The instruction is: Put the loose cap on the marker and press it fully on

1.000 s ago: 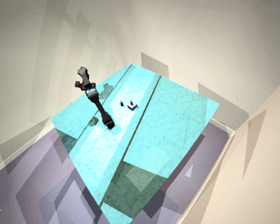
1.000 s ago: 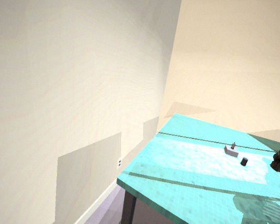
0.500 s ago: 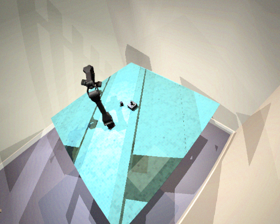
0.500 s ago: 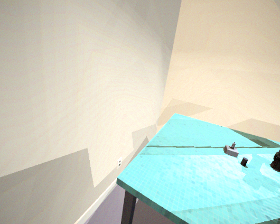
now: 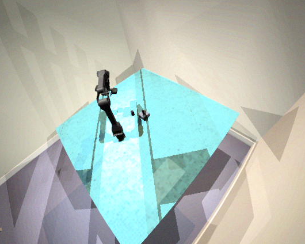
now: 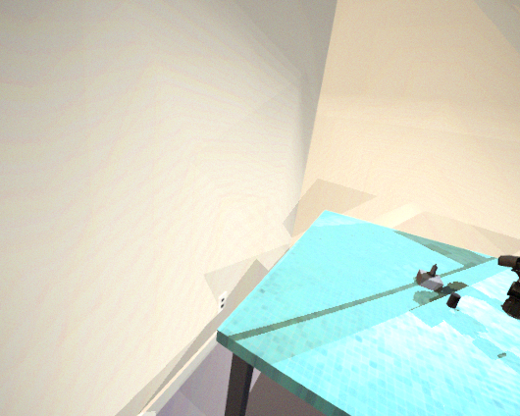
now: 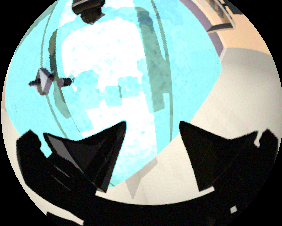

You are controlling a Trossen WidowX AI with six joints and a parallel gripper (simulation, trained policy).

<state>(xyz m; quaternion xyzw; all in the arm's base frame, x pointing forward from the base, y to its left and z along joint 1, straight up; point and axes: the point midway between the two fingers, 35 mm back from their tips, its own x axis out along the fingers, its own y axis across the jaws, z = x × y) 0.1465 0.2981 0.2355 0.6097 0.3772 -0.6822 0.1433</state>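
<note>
The dark cap is 9 cm ahead of my gripper tip, 20 cm to the right of it and 18 cm below it. Round my gripper tip: holder block 15 cm ahead, 30 cm to the right, 18 cm below.
</note>
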